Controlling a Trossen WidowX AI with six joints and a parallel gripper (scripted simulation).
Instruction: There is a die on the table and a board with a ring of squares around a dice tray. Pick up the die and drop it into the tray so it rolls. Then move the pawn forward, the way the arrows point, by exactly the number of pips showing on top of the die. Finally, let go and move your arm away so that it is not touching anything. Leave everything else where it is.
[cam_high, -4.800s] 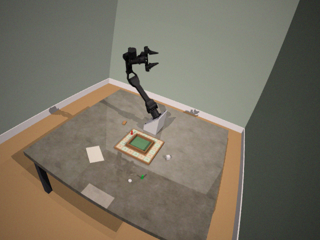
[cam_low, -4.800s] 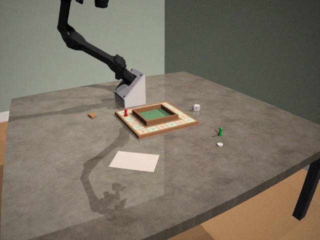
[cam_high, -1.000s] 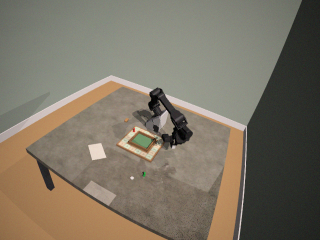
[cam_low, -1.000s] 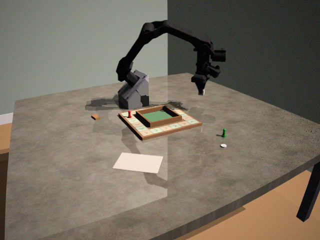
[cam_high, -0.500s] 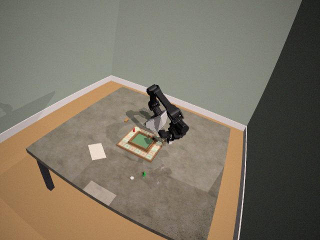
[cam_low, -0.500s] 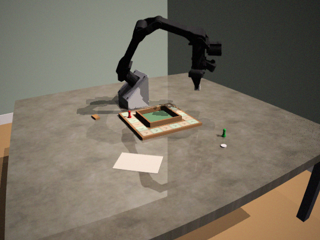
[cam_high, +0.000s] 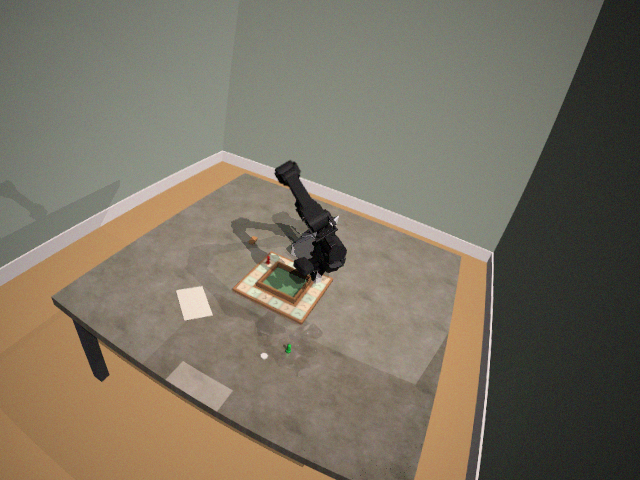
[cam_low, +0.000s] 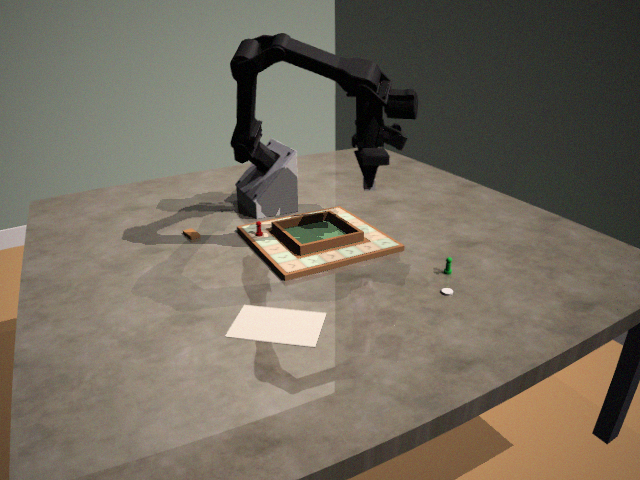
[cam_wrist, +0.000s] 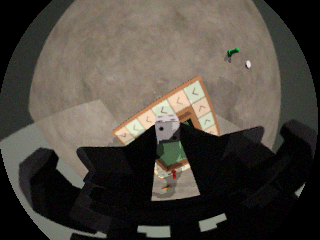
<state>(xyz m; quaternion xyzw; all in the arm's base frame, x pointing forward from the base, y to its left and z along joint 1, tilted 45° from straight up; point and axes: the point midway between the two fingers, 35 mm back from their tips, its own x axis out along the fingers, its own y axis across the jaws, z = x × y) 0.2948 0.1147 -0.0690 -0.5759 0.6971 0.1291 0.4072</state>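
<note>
Right now the red pawn is 240 mm to the right of my gripper tip, 90 mm below it and 90 mm behind it. The rest, counted from my gripper tip: green pawn (240 mm ahead, 110 mm below, 40 mm to the left); white die (right at my gripper tip); green dice tray (120 mm to the right, 110 mm below, 20 mm behind).
</note>
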